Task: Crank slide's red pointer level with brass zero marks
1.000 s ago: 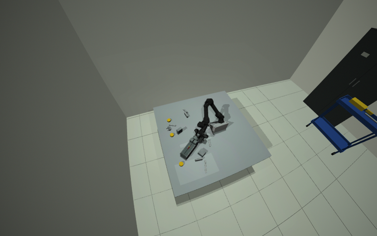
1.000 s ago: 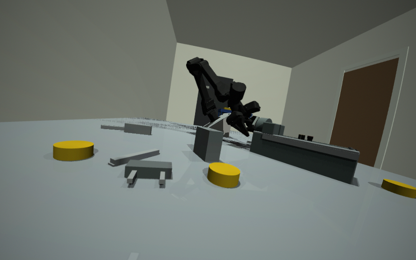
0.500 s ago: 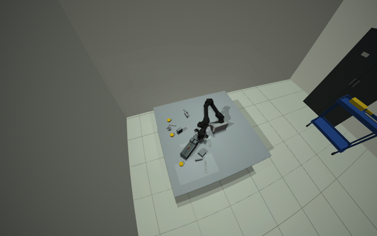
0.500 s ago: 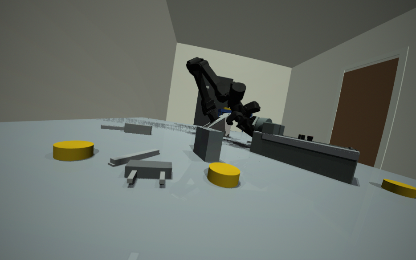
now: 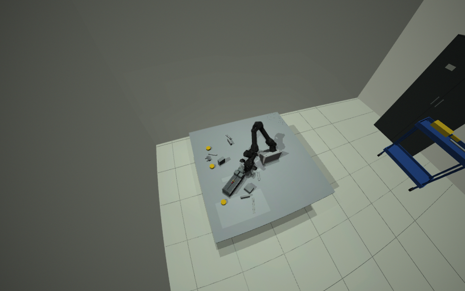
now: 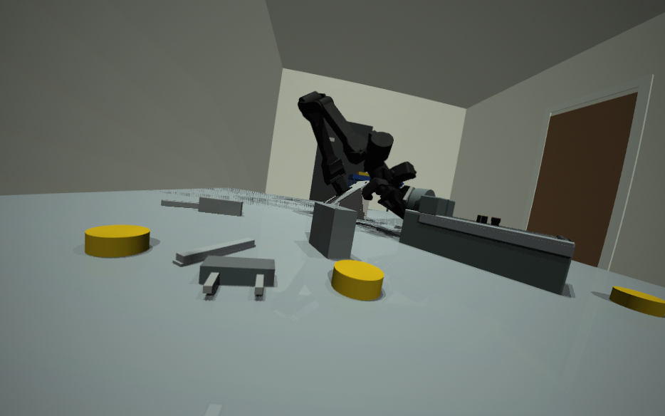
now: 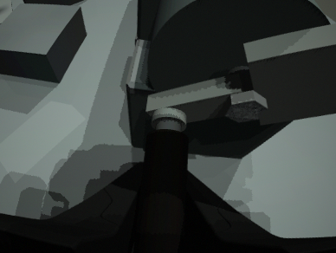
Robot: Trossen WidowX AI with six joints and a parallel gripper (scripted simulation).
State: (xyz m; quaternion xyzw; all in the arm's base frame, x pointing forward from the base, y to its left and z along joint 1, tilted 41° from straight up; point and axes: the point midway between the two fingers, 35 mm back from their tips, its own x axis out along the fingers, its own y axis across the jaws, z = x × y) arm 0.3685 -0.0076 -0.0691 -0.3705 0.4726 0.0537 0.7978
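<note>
The red pointer lies 18 cm ahead of my gripper tip, 6 cm to the left of it and 3 cm above it. Round my gripper tip: bracket 27 cm ahead, 34 cm to the right, 4 cm below; then dark crank handle 2 cm behind, 1 cm to the right, 2 cm above.
</note>
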